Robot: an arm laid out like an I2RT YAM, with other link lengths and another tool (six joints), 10 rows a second.
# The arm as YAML. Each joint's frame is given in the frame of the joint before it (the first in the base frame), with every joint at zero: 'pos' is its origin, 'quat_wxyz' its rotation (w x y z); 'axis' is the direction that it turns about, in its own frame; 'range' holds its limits. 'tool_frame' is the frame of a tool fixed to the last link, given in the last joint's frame.
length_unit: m
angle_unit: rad
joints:
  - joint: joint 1
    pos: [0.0, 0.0, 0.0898]
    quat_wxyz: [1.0, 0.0, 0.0, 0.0]
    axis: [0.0, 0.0, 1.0]
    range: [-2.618, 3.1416]
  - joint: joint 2
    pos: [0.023, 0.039, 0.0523]
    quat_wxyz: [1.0, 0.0, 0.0, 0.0]
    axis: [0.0, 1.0, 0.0]
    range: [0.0, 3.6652]
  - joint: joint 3
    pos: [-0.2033, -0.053, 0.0]
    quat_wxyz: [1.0, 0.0, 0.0, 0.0]
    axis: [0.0, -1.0, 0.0]
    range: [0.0, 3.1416]
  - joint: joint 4
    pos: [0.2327, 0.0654, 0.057]
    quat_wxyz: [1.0, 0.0, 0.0, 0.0]
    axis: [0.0, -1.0, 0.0]
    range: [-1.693, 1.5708]
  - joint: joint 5
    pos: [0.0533, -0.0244, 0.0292]
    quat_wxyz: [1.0, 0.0, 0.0, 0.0]
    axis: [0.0, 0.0, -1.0]
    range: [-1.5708, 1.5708]
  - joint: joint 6
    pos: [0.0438, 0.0, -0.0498]
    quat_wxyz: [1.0, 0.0, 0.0, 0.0]
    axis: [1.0, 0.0, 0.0]
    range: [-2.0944, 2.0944]
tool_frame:
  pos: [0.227, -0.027, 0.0]
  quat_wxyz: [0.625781, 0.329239, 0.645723, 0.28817]
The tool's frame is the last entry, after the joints.
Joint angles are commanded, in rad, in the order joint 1, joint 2, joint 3, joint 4, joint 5, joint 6. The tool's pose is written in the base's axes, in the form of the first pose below.
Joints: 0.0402, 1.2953, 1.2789, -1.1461, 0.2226, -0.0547
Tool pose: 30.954 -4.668 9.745 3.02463 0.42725 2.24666
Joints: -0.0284, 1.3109, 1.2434, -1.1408, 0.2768, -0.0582
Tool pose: 29.545 -8.135 8.649 3.09982 0.44051 2.19244
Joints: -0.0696, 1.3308, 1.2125, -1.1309, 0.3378, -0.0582
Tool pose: 28.237 -10.808 7.821 -3.10842 0.46111 2.16344
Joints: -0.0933, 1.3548, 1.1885, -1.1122, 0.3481, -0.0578
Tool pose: 27.649 -11.698 6.689 -3.07622 0.45068 2.15044
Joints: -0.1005, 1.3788, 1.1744, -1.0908, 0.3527, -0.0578
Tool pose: 27.578 -12.011 5.819 -3.05871 0.44367 2.14953
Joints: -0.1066, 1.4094, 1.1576, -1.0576, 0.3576, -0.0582
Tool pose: 27.687 -12.319 4.764 -3.04304 0.43838 2.14918
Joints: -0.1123, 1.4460, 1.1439, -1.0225, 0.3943, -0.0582
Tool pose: 27.651 -13.375 4.023 -3.00498 0.45615 2.15072
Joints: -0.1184, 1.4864, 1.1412, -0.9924, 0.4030, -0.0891
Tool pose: 27.953 -13.793 3.141 -2.97288 0.45134 2.18430
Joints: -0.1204, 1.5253, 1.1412, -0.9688, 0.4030, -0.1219
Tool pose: 28.243 -13.878 2.210 -2.94500 0.43701 2.22369
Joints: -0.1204, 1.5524, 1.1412, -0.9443, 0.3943, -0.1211
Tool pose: 28.661 -13.719 1.464 -2.94986 0.42922 2.22280
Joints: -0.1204, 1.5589, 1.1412, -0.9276, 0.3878, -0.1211
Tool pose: 29.096 -13.615 1.279 -2.96277 0.43177 2.21883
